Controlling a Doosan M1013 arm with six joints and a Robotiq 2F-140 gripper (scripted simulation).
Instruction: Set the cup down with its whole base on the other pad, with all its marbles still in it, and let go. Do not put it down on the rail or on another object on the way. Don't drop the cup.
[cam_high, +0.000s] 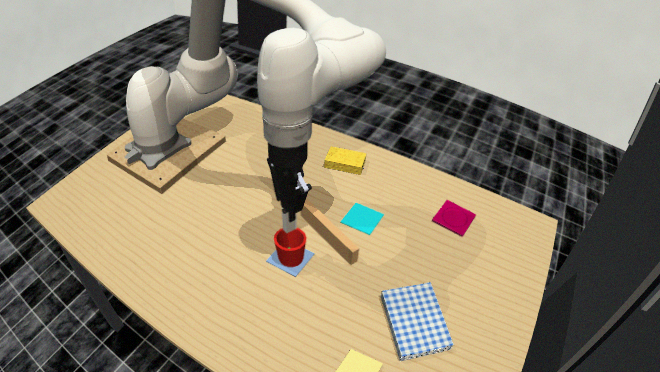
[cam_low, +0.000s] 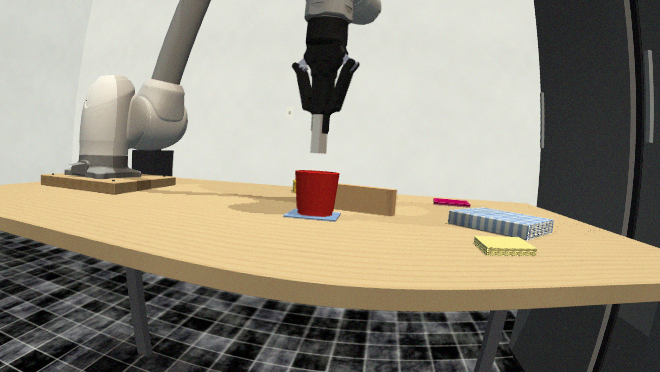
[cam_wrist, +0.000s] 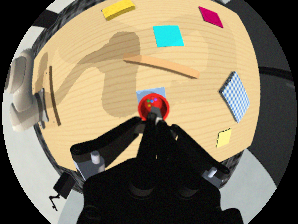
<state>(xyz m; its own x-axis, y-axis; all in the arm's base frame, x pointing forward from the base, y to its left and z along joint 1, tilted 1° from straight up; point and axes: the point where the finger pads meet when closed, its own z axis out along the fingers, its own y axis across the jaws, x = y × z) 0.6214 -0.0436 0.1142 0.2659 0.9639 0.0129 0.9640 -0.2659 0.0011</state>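
The red cup is 110 mm below my hand. Also, from my hand: green marble: 10 mm behind, 10 mm to the left, 120 mm below; light blue pad: 150 mm below; wooden rail: 30 mm ahead, 110 mm to the left, 120 mm below.
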